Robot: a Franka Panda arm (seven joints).
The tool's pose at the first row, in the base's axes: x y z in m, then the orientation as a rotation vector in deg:
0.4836 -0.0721 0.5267 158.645 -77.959 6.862
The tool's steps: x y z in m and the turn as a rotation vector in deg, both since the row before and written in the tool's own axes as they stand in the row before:
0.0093 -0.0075 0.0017 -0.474 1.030 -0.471
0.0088 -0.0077 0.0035 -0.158 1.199 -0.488
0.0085 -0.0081 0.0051 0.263 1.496 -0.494
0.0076 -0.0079 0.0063 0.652 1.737 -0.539
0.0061 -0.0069 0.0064 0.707 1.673 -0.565
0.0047 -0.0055 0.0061 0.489 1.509 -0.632
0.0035 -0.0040 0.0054 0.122 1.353 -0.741
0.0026 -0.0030 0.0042 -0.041 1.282 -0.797
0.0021 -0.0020 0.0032 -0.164 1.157 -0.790
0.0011 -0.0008 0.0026 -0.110 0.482 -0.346
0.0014 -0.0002 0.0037 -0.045 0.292 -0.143
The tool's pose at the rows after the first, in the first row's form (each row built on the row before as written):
0.4953 -0.0750 0.5258 158.107 -76.914 7.907
0.5069 -0.0775 0.5231 157.750 -75.902 9.394
0.5188 -0.0796 0.5189 157.588 -74.924 11.569
0.5302 -0.0813 0.5137 157.626 -73.912 14.331
0.5400 -0.0825 0.5085 157.713 -72.873 17.036
0.5480 -0.0834 0.5035 157.700 -71.718 19.351
0.5541 -0.0843 0.4991 157.489 -70.372 21.172
0.5587 -0.0850 0.4957 157.183 -68.935 22.763
0.5621 -0.0858 0.4932 156.815 -67.521 24.088
0.5639 -0.0866 0.4911 156.629 -66.904 24.605
0.5657 -0.0883 0.4880 156.502 -66.627 24.940

